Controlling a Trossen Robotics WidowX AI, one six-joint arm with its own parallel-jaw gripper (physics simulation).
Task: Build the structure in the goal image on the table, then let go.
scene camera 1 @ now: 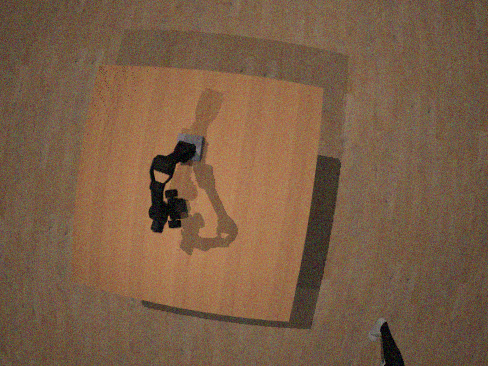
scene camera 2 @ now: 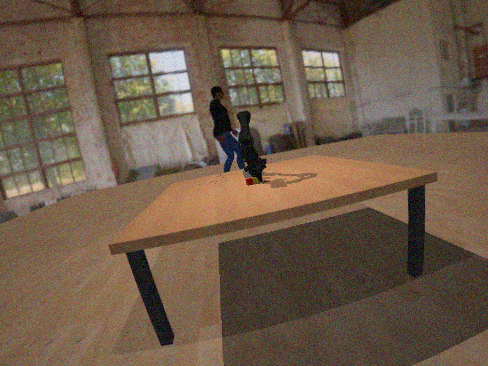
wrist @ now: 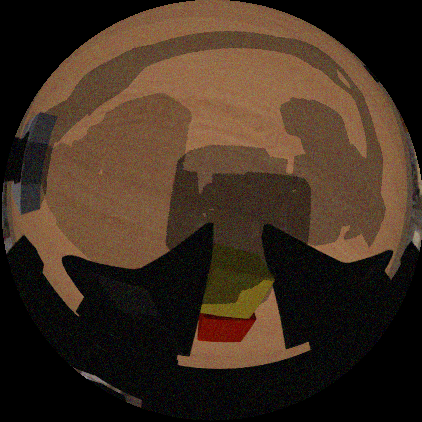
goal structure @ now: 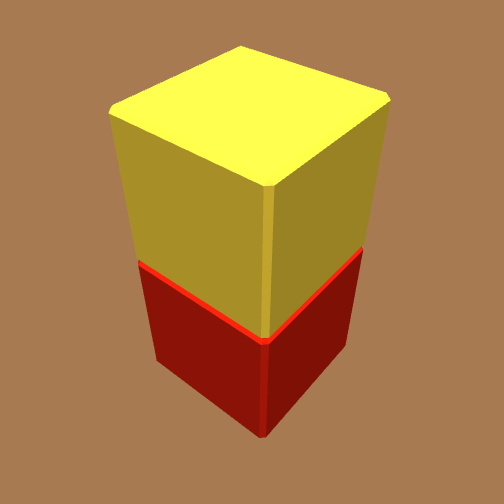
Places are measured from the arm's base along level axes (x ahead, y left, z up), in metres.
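Pixels of known places: gripper, between the fingertips: (scene camera 2: 260, 181) (wrist: 238, 230); arm's base, origin of its link: (scene camera 1: 188, 150).
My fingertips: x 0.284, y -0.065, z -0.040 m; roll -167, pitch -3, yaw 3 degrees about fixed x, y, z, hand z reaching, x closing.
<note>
Ahead of a thing's pixels: the offset from my fingertips to its middle. Level surfaces: height alone.
A yellow block @(dz +0.014, dx -0.002, dy -0.029 m) (scene camera 2: 255, 180) (wrist: 237, 287) stands on the table @(dz -0.003 m) (scene camera 1: 270, 200) (scene camera 2: 200, 210), slightly turned between the fingers. A red block @(dz +0.014, dx -0.003, dy -0.064 m) (scene camera 2: 249, 181) (wrist: 225, 328) is close beside it, on the lower side in the wrist view, outside the fingers' grasp. My gripper (wrist: 238, 230) is low over the table and shut on the yellow block, with a finger against each side; the left finger hides part of its edge. In scene camera 1 the gripper (scene camera 1: 178, 207) and arm hide both blocks.
The arm's base stands on a grey-blue plate (scene camera 1: 199, 145) (wrist: 35, 160), up from the gripper in scene camera 1. Shadows of the arm cross the table. A person in a black top (scene camera 2: 220, 117) stands beyond the table. Part of a person (scene camera 1: 391, 347) shows at the lower right.
</note>
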